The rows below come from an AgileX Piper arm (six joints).
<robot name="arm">
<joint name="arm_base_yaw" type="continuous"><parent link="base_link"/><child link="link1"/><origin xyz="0 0 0.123" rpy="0 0 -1.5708"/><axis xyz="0 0 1"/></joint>
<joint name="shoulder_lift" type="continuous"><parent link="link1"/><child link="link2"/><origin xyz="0 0 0" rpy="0 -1.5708 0"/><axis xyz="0 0 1"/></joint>
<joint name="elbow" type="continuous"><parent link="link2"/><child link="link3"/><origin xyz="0.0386 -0.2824 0" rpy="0 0 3.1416"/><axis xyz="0 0 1"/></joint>
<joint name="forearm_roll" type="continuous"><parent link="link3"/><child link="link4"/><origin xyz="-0.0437 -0.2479 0" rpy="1.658 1.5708 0"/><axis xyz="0 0 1"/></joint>
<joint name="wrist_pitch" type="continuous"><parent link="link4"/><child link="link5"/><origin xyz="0 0 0" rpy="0 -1.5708 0"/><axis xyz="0 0 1"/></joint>
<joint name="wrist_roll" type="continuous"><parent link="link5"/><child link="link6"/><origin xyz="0.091 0 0" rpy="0 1.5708 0"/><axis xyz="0 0 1"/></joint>
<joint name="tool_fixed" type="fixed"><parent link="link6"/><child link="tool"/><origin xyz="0 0 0" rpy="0 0 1.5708"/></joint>
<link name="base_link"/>
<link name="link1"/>
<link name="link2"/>
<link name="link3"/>
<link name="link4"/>
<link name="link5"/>
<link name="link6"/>
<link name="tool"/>
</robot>
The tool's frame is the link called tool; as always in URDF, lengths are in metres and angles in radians. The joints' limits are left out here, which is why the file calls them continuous.
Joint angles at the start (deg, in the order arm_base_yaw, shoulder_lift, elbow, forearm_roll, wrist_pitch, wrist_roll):
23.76, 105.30, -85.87, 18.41, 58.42, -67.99
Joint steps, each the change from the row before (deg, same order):
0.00, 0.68, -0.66, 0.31, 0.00, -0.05
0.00, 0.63, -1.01, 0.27, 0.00, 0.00
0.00, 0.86, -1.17, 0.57, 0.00, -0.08
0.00, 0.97, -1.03, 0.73, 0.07, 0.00
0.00, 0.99, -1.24, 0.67, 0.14, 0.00
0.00, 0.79, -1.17, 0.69, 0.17, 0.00
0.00, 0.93, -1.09, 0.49, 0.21, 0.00
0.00, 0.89, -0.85, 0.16, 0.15, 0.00
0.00, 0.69, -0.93, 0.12, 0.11, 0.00
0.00, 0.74, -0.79, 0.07, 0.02, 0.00
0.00, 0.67, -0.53, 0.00, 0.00, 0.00
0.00, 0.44, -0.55, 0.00, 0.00, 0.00
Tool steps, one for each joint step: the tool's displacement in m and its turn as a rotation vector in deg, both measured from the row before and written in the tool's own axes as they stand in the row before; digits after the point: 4 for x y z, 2 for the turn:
-0.0011, -0.0023, 0.0023, -0.12, -0.23, 0.12
-0.0021, -0.0031, 0.0006, 0.22, -0.41, 0.04
-0.0025, -0.0035, 0.0017, 0.07, -0.61, 0.13
-0.0021, -0.0031, 0.0030, -0.25, -0.58, 0.36
-0.0025, -0.0035, 0.0025, -0.14, -0.61, 0.27
-0.0026, -0.0030, 0.0013, -0.08, -0.68, 0.24
-0.0018, -0.0030, 0.0027, -0.22, -0.40, 0.20
-0.0007, -0.0026, 0.0033, -0.22, -0.05, 0.10
-0.0013, -0.0026, 0.0016, 0.05, -0.18, -0.02
-0.0007, -0.0025, 0.0025, 0.00, -0.07, 0.02
0.0000, -0.0019, 0.0030, -0.11, 0.07, 0.05
-0.0006, -0.0017, 0.0012, 0.09, -0.06, -0.04

